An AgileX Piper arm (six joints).
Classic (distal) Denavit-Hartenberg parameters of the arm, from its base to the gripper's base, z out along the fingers. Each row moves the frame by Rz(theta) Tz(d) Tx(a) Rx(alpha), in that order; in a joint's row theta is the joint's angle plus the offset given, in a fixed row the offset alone. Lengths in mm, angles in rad.
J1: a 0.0; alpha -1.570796; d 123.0; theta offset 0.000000
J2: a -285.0; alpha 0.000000; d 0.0; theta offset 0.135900
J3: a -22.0; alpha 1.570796; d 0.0; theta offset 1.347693
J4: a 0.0; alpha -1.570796; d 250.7; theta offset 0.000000
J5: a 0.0; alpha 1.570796; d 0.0; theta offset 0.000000
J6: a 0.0; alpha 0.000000; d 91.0; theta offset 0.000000
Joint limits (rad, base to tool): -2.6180..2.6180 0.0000..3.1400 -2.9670..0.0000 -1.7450..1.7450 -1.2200..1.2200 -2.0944..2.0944
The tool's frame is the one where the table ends.
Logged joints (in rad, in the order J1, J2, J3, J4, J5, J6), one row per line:
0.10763, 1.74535, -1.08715, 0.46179, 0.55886, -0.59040
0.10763, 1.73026, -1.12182, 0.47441, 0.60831, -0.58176
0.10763, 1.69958, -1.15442, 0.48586, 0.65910, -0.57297
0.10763, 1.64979, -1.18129, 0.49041, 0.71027, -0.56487
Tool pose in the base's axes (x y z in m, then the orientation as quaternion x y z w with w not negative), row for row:
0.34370, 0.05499, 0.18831, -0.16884, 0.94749, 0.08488, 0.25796
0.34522, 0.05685, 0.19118, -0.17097, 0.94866, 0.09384, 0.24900
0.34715, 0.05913, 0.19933, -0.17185, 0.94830, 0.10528, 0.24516
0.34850, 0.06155, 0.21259, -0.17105, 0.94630, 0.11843, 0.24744
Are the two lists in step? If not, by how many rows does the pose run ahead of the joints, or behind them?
The pose runs 2 rows behind the joints: the pose in row i belongs to the joints in row i - 2.
